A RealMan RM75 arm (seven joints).
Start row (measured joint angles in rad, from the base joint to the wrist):
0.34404, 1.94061, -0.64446, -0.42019, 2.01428, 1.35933, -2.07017
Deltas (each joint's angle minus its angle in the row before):
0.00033, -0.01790, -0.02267, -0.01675, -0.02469, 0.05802, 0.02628
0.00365, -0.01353, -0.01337, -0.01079, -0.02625, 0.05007, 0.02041
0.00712, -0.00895, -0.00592, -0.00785, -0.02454, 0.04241, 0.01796
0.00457, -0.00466, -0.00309, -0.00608, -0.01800, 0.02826, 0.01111
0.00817, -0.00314, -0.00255, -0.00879, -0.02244, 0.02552, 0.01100
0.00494, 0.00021, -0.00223, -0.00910, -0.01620, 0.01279, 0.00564
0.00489, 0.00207, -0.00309, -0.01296, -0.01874, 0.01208, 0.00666
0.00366, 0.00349, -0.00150, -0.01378, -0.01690, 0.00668, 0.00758
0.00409, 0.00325, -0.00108, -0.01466, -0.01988, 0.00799, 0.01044
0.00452, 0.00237, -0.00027, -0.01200, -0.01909, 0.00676, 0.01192
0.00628, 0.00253, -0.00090, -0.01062, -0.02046, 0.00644, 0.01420
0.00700, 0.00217, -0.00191, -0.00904, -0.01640, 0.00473, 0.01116
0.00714, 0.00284, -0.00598, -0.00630, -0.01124, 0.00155, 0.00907
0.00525, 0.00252, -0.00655, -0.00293, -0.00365, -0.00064, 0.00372
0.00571, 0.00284, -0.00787, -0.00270, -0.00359, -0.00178, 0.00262
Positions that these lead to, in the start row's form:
0.34437, 1.92271, -0.66713, -0.43694, 1.98959, 1.41735, -2.04389
0.34802, 1.90918, -0.68050, -0.44773, 1.96334, 1.46742, -2.02348
0.35514, 1.90023, -0.68642, -0.45558, 1.93880, 1.50983, -2.00552
0.35971, 1.89557, -0.68951, -0.46166, 1.92080, 1.53809, -1.99441
0.36788, 1.89243, -0.69206, -0.47045, 1.89836, 1.56361, -1.98341
0.37282, 1.89264, -0.69429, -0.47955, 1.88216, 1.57640, -1.97777
0.37771, 1.89471, -0.69738, -0.49251, 1.86342, 1.58848, -1.97111
0.38137, 1.89820, -0.69888, -0.50629, 1.84652, 1.59516, -1.96353
0.38546, 1.90145, -0.69996, -0.52095, 1.82664, 1.60315, -1.95309
0.38998, 1.90382, -0.70023, -0.53295, 1.80755, 1.60991, -1.94117
0.39626, 1.90635, -0.70113, -0.54357, 1.78709, 1.61635, -1.92697
0.40326, 1.90852, -0.70304, -0.55261, 1.77069, 1.62108, -1.91581
0.41040, 1.91136, -0.70902, -0.55891, 1.75945, 1.62263, -1.90674
0.41565, 1.91388, -0.71557, -0.56184, 1.75580, 1.62199, -1.90302
0.42136, 1.91672, -0.72344, -0.56454, 1.75221, 1.62021, -1.90040

